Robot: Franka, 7 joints.
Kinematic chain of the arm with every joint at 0, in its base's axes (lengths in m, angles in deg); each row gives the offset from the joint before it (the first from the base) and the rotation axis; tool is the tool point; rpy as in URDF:
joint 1: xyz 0 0 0.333 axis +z
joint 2: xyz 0 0 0 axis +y
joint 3: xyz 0 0 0.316 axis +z
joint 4: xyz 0.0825 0 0 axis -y
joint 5: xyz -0.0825 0 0.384 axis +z
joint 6: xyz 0 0 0 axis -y
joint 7: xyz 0.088 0 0 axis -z
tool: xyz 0 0 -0.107 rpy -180 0 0
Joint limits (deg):
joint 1: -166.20..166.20
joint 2: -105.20..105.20
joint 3: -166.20..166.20
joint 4: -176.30..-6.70
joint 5: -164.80..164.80
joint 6: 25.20..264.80
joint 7: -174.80..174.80
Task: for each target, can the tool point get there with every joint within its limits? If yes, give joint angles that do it. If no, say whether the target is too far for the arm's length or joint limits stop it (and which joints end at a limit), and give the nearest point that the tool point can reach.
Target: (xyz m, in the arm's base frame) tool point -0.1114 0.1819 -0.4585
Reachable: no: joint limits stop it (at a limit: joint 2) | nearest point -0.1173 0.1915 -0.3575 | short by 0.102 m
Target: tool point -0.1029 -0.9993 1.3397
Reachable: no: too far | nearest point -0.0621 -0.6028 0.9403 | short by 0.564 m
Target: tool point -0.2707 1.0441 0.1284
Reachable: no: too far | nearest point -0.2115 0.8159 0.1731 | short by 0.240 m
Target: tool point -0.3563 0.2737 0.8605
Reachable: yes | joints -83.37 -30.42 -110.86 -36.83 -125.53 236.48 -82.63
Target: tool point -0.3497 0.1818 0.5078
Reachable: yes | joints 50.70 -64.79 87.09 -118.06 129.50 243.92 -13.38
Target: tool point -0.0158 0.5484 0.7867
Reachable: yes | joints -72.63 -73.17 2.95 -39.91 75.44 48.25 -56.26
